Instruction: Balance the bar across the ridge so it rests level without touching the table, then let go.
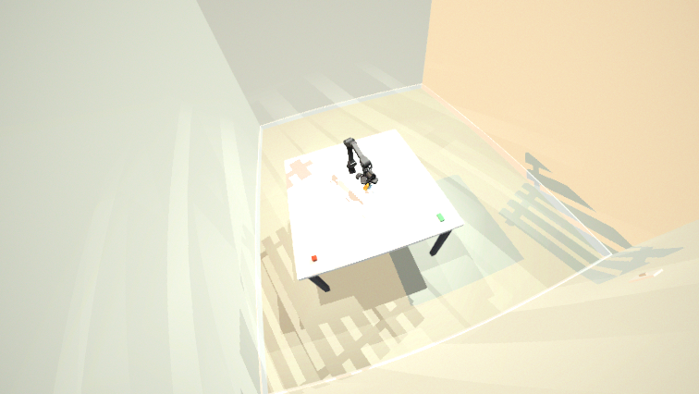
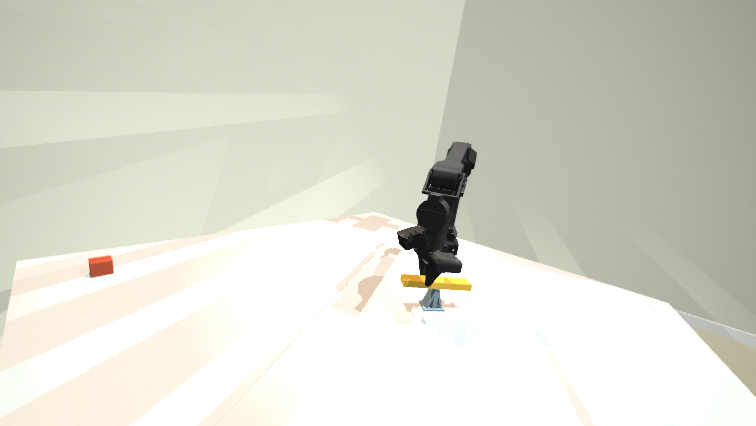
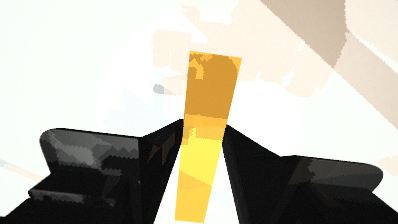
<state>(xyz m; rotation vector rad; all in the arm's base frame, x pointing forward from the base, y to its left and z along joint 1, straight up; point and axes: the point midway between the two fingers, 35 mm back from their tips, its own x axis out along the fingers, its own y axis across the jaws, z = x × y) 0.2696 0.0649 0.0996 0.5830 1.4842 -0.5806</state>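
Now: the yellow bar 2 cm to the left of my gripper tip and 2 cm behind it. Also, from my gripper tip: green block (47 cm ahead, 44 cm to the left, 6 cm below); then red block (56 cm to the right, 47 cm ahead, 5 cm below).
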